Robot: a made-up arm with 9 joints. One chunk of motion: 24 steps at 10 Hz.
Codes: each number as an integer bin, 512 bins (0 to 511) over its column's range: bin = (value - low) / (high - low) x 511, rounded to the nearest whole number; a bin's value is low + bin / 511 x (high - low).
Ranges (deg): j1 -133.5..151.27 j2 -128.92..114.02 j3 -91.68..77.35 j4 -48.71..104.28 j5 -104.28..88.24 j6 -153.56..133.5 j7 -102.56..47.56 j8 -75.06..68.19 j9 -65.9..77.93
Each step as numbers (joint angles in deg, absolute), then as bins.
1 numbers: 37.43 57.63 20.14 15.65 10.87 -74.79 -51.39 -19.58 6.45
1 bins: 307 392 338 215 306 140 174 198 257
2 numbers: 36.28 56.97 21.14 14.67 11.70 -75.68 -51.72 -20.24 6.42
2 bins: 305 391 341 212 308 139 173 196 257
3 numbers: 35.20 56.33 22.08 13.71 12.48 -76.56 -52.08 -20.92 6.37
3 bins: 303 390 344 208 310 137 172 193 257
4 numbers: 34.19 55.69 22.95 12.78 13.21 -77.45 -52.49 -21.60 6.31
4 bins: 301 388 347 205 312 135 170 191 257
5 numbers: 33.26 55.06 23.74 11.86 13.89 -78.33 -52.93 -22.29 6.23
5 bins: 299 387 349 202 314 134 169 188 256
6 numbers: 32.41 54.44 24.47 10.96 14.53 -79.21 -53.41 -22.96 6.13
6 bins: 298 386 351 199 315 132 167 186 256
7 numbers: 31.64 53.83 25.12 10.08 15.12 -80.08 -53.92 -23.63 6.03
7 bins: 296 384 353 196 317 131 166 183 256
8 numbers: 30.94 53.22 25.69 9.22 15.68 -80.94 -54.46 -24.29 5.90
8 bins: 295 383 355 193 318 129 164 181 255
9 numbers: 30.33 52.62 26.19 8.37 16.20 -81.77 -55.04 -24.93 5.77
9 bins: 294 382 356 191 320 128 162 179 255
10 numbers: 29.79 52.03 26.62 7.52 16.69 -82.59 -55.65 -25.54 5.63
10 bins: 293 381 358 188 321 126 160 177 254
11 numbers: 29.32 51.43 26.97 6.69 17.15 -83.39 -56.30 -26.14 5.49
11 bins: 292 379 359 185 322 125 157 175 254
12 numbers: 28.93 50.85 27.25 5.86 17.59 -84.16 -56.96 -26.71 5.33
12 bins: 291 378 360 182 323 124 155 172 253
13 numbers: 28.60 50.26 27.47 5.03 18.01 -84.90 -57.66 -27.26 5.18
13 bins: 291 377 360 179 325 122 153 171 253
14 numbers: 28.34 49.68 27.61 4.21 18.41 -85.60 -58.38 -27.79 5.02
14 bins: 290 376 361 177 326 121 150 169 252
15 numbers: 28.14 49.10 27.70 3.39 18.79 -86.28 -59.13 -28.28 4.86
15 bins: 290 374 361 174 327 120 148 167 251
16 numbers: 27.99 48.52 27.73 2.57 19.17 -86.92 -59.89 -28.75 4.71
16 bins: 290 373 361 171 328 119 145 165 251
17 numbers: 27.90 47.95 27.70 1.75 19.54 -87.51 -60.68 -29.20 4.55
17 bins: 290 372 361 169 329 118 143 164 250
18 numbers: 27.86 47.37 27.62 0.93 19.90 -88.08 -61.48 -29.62 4.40
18 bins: 290 371 361 166 330 117 140 162 250
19 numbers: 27.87 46.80 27.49 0.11 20.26 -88.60 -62.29 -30.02 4.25
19 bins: 290 370 360 163 331 116 137 161 249
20 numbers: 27.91 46.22 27.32 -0.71 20.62 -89.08 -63.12 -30.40 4.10
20 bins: 290 368 360 160 332 115 134 159 249
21 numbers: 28.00 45.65 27.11 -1.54 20.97 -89.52 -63.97 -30.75 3.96
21 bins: 290 367 359 158 332 114 131 158 248
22 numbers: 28.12 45.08 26.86 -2.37 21.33 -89.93 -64.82 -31.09 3.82
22 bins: 290 366 358 155 333 113 128 157 248
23 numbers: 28.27 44.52 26.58 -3.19 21.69 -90.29 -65.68 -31.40 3.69
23 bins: 290 365 358 152 334 113 126 156 247
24 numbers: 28.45 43.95 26.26 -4.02 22.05 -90.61 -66.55 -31.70 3.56
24 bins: 291 364 357 149 335 112 123 155 247
